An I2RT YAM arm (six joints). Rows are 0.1 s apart.
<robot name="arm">
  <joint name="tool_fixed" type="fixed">
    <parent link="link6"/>
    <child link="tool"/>
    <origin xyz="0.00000 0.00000 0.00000" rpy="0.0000 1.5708 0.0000"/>
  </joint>
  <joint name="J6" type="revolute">
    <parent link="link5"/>
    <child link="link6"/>
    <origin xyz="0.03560 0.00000 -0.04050"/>
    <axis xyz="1 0 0"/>
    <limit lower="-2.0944" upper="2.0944"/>
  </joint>
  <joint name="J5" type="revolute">
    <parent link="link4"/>
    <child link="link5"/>
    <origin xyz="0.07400 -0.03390 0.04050"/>
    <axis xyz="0 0 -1"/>
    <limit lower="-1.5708" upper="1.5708"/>
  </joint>
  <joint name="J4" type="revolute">
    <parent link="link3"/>
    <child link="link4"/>
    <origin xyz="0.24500 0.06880 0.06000"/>
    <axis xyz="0 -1 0"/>
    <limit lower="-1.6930" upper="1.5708"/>
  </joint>
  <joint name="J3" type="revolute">
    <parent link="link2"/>
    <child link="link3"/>
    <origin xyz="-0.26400 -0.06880 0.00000"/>
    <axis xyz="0 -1 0"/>
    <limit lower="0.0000" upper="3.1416"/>
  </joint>
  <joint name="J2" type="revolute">
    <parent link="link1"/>
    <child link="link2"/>
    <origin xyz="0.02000 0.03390 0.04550"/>
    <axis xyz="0 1 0"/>
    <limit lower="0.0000" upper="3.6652"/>
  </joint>
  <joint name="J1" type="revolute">
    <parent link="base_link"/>
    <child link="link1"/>
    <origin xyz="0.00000 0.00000 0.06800"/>
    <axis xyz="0 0 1"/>
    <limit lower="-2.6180" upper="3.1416"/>
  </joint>
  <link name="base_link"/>
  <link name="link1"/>
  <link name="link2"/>
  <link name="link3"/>
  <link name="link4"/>
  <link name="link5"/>
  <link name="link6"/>
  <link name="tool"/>
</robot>
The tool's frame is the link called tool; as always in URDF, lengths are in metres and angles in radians.
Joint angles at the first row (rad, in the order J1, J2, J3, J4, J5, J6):
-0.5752 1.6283 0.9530 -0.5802 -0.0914 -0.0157
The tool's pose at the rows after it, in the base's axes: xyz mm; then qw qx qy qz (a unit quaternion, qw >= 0):
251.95 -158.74 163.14 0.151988 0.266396 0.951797 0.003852
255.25 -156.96 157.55 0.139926 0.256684 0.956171 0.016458
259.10 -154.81 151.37 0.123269 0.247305 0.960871 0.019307
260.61 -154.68 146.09 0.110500 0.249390 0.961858 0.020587
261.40 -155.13 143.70 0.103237 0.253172 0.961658 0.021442
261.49 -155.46 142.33 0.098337 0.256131 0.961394 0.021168
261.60 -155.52 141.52 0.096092 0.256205 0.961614 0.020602
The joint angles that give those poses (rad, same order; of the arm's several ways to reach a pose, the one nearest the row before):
-0.5737 1.6425 0.9562 -0.5945 -0.0964 -0.0138
-0.5648 1.6696 0.9651 -0.6070 -0.1139 -0.0254
-0.5514 1.7000 0.9761 -0.6212 -0.1090 -0.0352
-0.5477 1.7228 0.9817 -0.6289 -0.1030 -0.0300
-0.5473 1.7354 0.9872 -0.6360 -0.0997 -0.0231
-0.5476 1.7420 0.9898 -0.6411 -0.0960 -0.0183
-0.5473 1.7454 0.9906 -0.6425 -0.0936 -0.0184

